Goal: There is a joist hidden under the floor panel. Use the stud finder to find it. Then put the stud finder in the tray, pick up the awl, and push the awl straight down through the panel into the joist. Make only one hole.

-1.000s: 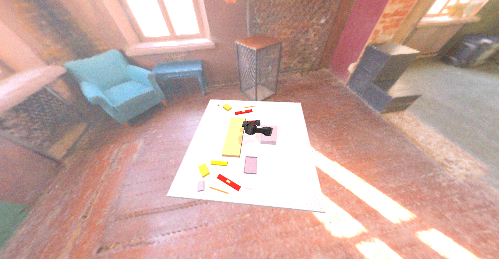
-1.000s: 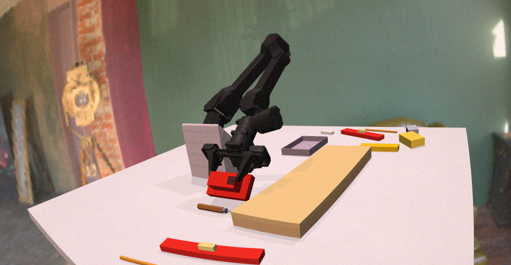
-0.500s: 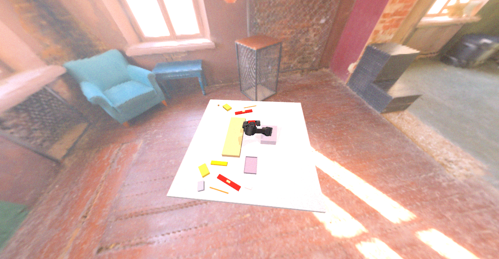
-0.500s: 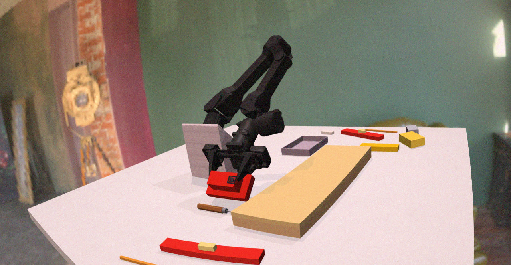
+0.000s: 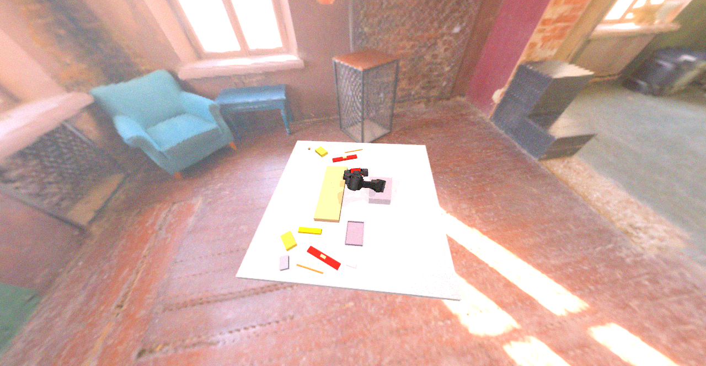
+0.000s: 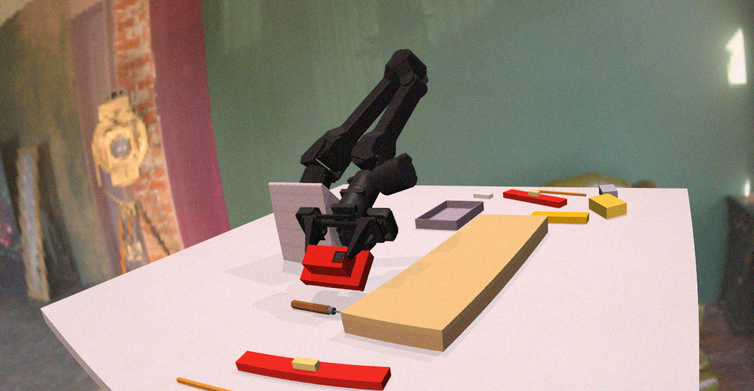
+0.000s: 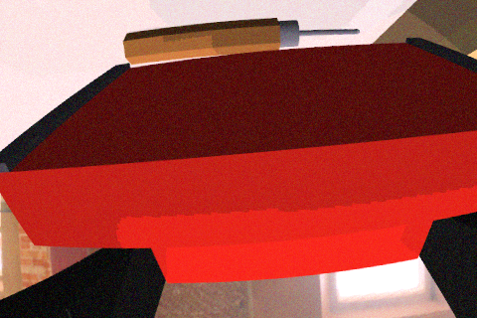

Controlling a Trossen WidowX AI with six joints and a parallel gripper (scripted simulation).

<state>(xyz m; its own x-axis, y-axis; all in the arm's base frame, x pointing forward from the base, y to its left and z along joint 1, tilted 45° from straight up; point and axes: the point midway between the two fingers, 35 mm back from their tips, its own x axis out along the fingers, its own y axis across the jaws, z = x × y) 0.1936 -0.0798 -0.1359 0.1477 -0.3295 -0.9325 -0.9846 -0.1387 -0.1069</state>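
Now: the awl 10 mm ahead of my gripper tip, 40 mm to the right of it and 90 mm below it. From my gripper tip the other things lie so: red stud finder 10 mm ahead, 10 mm below; grey tray 40 mm behind, 510 mm to the left, 80 mm below; square light 30 mm ahead.
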